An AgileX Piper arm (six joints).
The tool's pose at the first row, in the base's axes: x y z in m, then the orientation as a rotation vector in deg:
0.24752 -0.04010 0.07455 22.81 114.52 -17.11
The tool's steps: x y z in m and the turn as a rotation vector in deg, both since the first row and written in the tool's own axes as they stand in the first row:
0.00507 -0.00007 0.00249 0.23 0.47 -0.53
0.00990 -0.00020 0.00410 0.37 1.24 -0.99
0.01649 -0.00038 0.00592 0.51 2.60 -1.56
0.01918 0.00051 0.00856 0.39 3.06 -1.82
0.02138 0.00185 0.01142 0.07 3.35 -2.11
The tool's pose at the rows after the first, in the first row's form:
0.24742 -0.04036 0.06891 22.53 115.09 -17.61
0.24668 -0.04037 0.06387 22.34 115.95 -17.93
0.24535 -0.04025 0.05716 22.15 117.41 -18.23
0.24675 -0.04003 0.05355 21.92 117.94 -18.21
0.24871 -0.03956 0.05028 21.48 118.32 -18.02

